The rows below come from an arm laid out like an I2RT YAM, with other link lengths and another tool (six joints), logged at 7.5 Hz.
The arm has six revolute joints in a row. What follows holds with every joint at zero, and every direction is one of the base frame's. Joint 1 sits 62.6 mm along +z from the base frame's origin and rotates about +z. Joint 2 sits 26 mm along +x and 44.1 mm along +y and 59.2 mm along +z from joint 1 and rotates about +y. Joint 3 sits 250.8 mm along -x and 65.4 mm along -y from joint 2 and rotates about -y. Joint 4 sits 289.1 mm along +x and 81.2 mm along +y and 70.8 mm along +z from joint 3 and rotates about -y. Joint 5 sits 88.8 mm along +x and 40.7 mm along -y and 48.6 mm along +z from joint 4 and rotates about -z. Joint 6 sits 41.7 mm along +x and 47.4 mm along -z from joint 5 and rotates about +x. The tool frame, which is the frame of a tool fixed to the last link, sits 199 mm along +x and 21 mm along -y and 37 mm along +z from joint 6; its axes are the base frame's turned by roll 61.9, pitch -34.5 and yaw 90 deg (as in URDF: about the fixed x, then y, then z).
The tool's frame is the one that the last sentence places.
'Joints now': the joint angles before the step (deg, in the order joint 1, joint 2, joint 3, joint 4, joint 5, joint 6). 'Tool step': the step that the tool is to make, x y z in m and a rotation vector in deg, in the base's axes. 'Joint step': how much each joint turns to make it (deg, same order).
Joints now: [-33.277 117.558 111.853 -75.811 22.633 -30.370]
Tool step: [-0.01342 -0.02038 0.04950 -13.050 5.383 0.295]
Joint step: [3.016 -2.405 0.000 -0.306 14.185 0.415]
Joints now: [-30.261 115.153 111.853 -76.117 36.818 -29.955]
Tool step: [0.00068 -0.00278 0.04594 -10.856 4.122 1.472]
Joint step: [3.782 -1.552 -0.001 0.001 11.738 -0.021]
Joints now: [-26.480 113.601 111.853 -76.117 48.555 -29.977]
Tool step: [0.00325 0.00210 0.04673 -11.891 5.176 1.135]
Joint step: [3.957 -0.262 0.000 -0.022 13.268 -0.020]
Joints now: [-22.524 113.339 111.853 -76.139 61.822 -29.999]
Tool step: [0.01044 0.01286 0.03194 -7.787 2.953 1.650]
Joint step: [3.476 -0.001 -0.003 0.024 8.525 -0.022]
